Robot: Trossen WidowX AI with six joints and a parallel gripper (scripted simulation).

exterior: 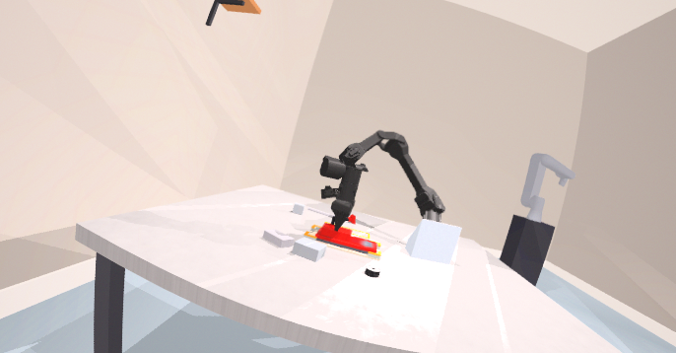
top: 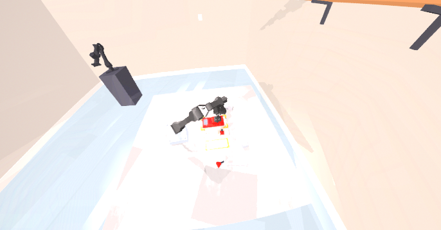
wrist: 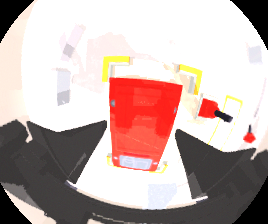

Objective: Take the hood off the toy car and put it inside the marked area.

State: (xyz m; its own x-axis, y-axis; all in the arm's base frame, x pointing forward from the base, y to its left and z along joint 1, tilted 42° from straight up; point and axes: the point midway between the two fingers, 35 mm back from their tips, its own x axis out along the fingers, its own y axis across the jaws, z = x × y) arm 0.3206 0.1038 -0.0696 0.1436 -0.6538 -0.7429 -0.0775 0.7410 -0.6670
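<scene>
The hood lies 1 cm below my gripper tip. Also, from my gripper tip: white cube (27 cm to the right, 22 cm ahead, 3 cm below); then black wheel (20 cm to the left, 15 cm behind, 4 cm below).
</scene>
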